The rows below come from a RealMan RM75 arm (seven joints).
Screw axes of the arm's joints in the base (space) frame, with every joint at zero. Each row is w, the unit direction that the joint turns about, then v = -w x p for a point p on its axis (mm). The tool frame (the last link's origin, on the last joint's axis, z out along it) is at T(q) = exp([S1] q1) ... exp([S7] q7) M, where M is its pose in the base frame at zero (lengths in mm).
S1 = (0, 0, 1, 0, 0, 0)
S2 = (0, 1, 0, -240.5, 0, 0)
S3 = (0, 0, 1, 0, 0, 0)
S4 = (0, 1, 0, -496.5, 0, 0)
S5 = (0, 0, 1, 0, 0, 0)
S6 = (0, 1, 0, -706.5, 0, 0)
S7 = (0, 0, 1, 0, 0, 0)
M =
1 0 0 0
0 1 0 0
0 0 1 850.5
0 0 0 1
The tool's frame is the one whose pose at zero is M.
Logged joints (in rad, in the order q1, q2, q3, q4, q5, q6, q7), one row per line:
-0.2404, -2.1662, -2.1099, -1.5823, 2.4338, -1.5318, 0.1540
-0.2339, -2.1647, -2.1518, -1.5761, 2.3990, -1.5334, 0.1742
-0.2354, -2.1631, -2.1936, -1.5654, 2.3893, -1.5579, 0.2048
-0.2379, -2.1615, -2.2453, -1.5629, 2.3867, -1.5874, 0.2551
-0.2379, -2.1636, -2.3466, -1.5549, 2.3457, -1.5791, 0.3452
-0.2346, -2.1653, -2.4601, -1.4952, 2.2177, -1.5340, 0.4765
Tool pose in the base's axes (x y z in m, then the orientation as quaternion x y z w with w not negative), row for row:
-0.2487, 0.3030, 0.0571, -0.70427, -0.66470, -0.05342, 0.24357
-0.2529, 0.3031, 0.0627, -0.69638, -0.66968, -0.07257, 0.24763
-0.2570, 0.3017, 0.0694, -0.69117, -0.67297, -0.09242, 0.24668
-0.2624, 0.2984, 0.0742, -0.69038, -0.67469, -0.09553, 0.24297
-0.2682, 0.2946, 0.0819, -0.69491, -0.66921, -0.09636, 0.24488
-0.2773, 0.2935, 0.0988, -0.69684, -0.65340, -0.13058, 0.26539
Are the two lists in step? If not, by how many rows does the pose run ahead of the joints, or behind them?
The pose runs 1 row behind the joints: the pose in row i belongs to the joints in row i - 1.
